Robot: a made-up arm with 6 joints.
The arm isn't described. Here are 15 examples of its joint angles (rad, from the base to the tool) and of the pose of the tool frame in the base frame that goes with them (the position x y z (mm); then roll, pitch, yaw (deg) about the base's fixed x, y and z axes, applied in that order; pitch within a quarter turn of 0, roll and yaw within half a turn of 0).
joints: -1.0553 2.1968 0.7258 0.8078 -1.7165 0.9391
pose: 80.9 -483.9 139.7 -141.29 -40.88 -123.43
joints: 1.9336 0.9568 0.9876 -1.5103 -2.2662 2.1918
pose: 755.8 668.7 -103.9 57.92 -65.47 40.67
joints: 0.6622 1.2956 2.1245 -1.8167 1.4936 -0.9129
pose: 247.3 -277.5 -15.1 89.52 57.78 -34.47
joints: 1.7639 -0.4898 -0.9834 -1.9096 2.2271 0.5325
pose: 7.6 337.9 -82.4 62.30 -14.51 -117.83
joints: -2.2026 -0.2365 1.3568 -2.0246 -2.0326 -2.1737
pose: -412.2 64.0 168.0 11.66 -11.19 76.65
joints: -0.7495 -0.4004 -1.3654 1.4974 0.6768 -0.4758
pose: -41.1 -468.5 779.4 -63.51 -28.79 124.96
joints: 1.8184 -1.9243 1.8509 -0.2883 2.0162 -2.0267
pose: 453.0 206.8 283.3 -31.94 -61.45 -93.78
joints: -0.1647 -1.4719 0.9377 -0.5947 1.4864 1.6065
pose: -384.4 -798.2 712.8 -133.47 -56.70 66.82
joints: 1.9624 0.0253 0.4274 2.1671 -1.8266 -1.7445
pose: 308.0 541.0 524.0 -136.42 11.68 6.01
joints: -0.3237 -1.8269 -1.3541 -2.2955 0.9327 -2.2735
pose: -124.2 -319.2 134.9 68.43 46.72 -36.64
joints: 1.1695 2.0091 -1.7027 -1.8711 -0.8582 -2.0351
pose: 521.3 -109.4 209.3 -168.83 25.92 -107.11
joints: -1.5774 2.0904 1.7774 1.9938 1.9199 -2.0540
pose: -621.2 -245.3 70.4 -155.34 38.20 114.47
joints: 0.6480 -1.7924 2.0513 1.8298 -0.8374 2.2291
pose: -40.7 -168.7 533.1 -81.87 45.04 172.61
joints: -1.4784 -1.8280 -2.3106 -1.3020 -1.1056 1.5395
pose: 18.7 25.3 -107.0 111.98 -42.12 -16.12
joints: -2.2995 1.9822 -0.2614 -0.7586 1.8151 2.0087
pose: -435.9 -70.4 -474.9 46.50 -18.59 -61.52
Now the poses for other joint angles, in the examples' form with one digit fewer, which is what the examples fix.
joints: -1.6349 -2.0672 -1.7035 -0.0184 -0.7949 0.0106
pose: -458 305 408 -125.4 -33.1 16.0
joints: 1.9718 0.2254 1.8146 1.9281 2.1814 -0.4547
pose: 181 734 607 -96.7 43.7 80.1
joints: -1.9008 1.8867 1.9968 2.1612 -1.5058 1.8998
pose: -77 15 -36 145.1 -56.4 -55.4
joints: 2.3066 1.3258 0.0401 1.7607 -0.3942 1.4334
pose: 282 487 552 -74.2 -23.8 107.8
